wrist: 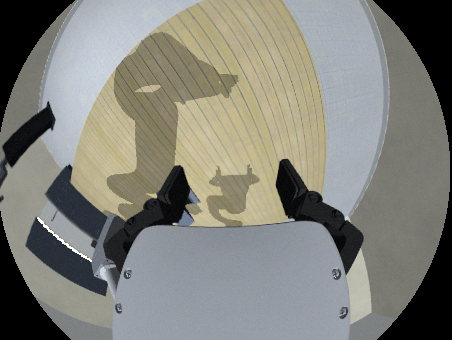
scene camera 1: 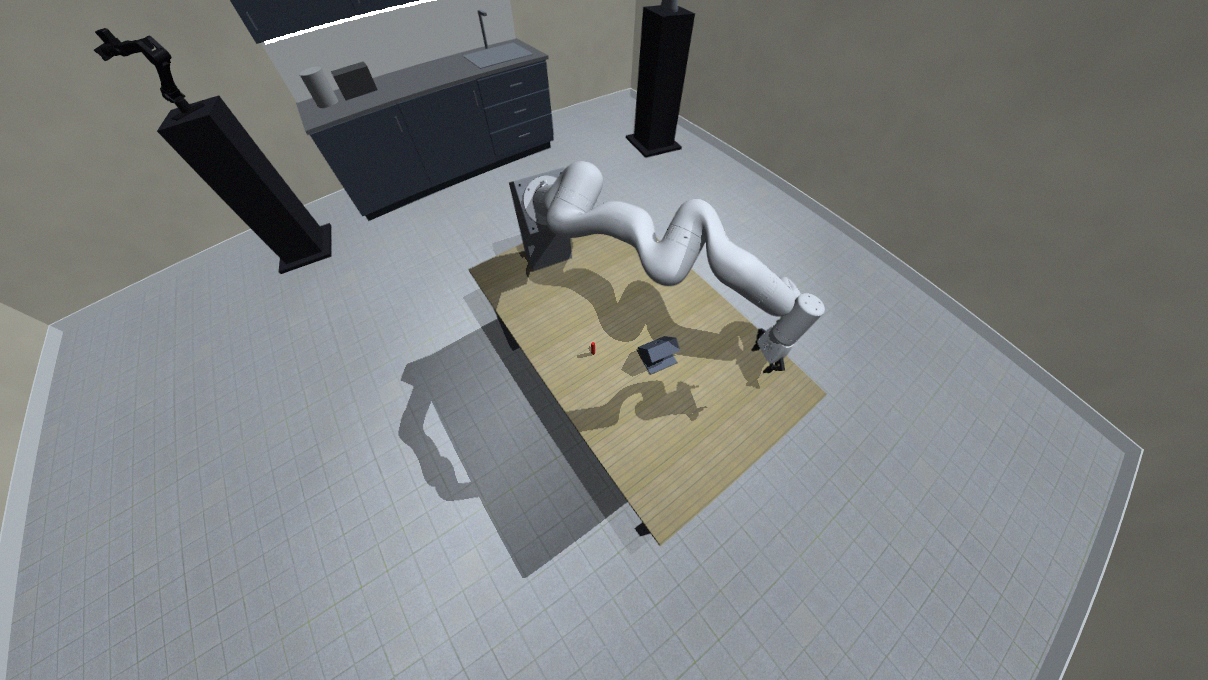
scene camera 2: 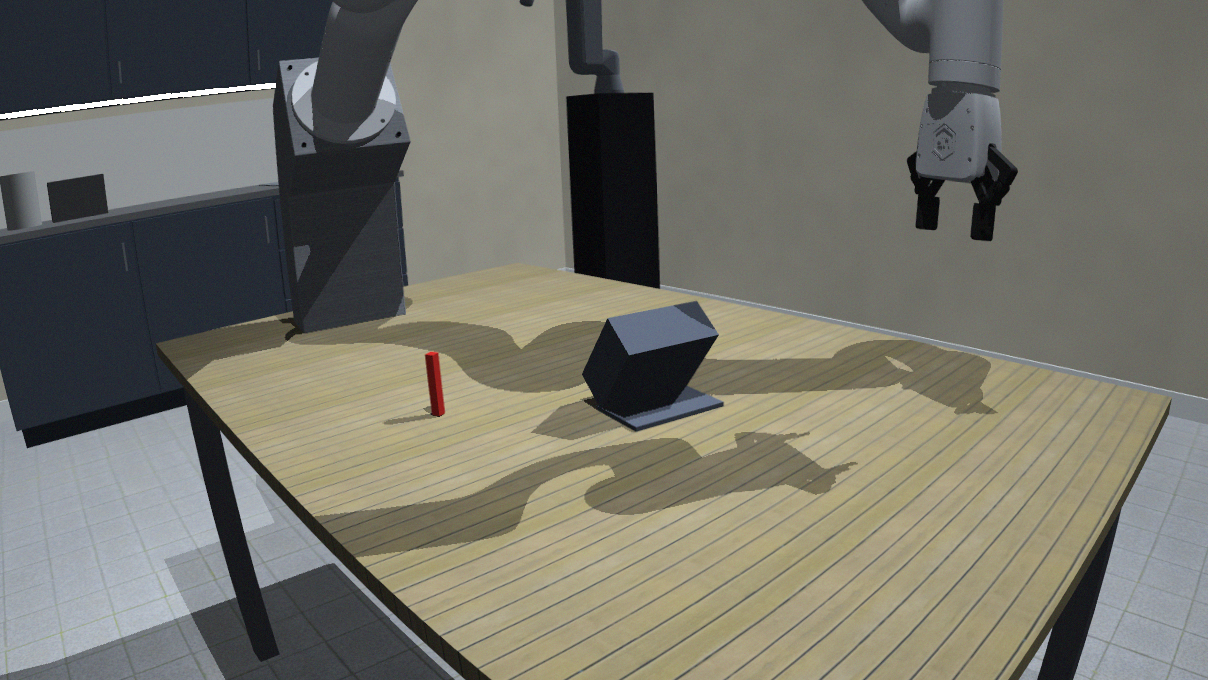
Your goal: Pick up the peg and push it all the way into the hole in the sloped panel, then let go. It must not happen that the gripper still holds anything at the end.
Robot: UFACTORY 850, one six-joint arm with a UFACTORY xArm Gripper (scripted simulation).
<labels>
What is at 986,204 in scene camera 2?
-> The gripper.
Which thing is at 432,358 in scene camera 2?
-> A red peg.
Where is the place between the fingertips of the gripper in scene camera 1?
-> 760,360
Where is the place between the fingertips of the gripper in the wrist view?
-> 231,175
</labels>
